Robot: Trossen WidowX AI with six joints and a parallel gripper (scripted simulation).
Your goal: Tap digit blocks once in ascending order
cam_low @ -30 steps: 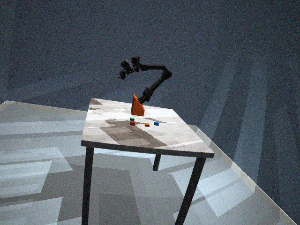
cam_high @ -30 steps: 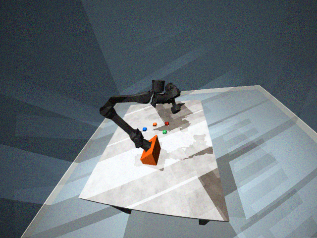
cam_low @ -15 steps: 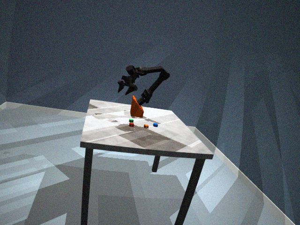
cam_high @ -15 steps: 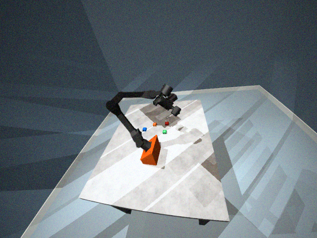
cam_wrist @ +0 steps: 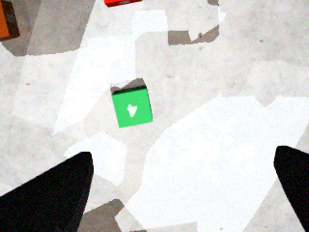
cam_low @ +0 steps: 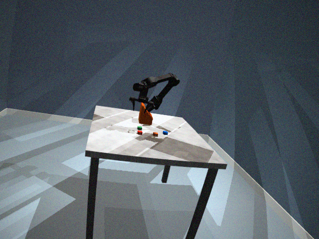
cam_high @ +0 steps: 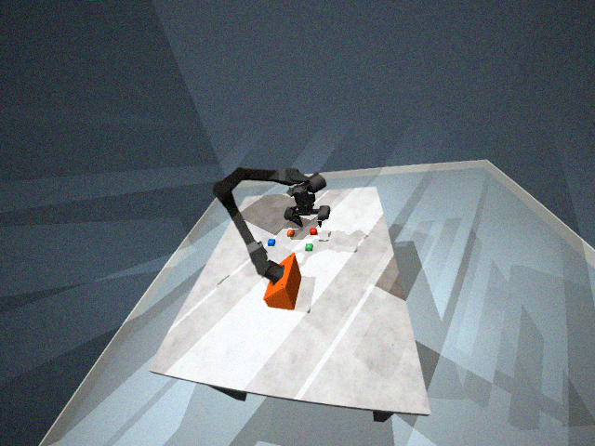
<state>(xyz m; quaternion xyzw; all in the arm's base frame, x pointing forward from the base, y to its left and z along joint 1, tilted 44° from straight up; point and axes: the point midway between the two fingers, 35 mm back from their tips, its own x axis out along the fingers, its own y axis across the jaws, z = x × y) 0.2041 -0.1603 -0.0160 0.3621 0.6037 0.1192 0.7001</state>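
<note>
Now: the red block 110 mm ahead of my gripper tip and 130 mm below it. From my gripper tip the other things lie so: orange block (110 mm ahead, 120 mm to the left, 130 mm below); then green block (30 mm to the left, 130 mm below); then blue block (60 mm ahead, 220 mm to the left, 130 mm below).
</note>
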